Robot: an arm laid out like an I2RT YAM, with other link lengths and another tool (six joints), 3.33 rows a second.
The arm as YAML. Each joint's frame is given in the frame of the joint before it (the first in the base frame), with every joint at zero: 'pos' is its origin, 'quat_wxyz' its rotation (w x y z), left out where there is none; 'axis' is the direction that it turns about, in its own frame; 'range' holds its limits. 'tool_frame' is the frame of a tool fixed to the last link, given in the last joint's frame.
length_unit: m
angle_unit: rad
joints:
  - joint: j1
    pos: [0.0, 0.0, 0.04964]
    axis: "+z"
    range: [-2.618, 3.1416]
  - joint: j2
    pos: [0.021, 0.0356, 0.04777]
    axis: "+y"
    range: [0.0, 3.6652]
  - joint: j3
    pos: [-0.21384, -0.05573, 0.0]
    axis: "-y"
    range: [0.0, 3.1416]
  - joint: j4
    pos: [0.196, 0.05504, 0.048]
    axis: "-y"
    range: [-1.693, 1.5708]
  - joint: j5
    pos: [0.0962, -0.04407, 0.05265]
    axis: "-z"
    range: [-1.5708, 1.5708]
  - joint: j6
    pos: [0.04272, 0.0, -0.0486]
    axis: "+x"
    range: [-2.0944, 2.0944]
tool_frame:
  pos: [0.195, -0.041, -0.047]
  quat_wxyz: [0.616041, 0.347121, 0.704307, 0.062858]
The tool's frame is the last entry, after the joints.
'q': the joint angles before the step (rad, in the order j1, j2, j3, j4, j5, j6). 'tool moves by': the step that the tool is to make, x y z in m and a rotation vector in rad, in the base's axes. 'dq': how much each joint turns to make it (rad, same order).
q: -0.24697 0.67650 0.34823 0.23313 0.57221 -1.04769
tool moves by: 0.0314 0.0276 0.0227 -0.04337 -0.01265 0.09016
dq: 0.11641 0.05963 0.04897 0.05664 0.02907 -0.04589
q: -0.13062 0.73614 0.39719 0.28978 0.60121 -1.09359
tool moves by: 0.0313 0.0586 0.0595 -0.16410 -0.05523 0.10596
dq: 0.23622 0.08453 0.02642 0.24818 0.12258 -0.21460
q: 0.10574 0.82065 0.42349 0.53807 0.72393 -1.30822
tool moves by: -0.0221 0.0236 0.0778 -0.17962 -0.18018 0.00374
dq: 0.06280 0.04267 -0.04789 0.43110 -0.00617 -0.28078
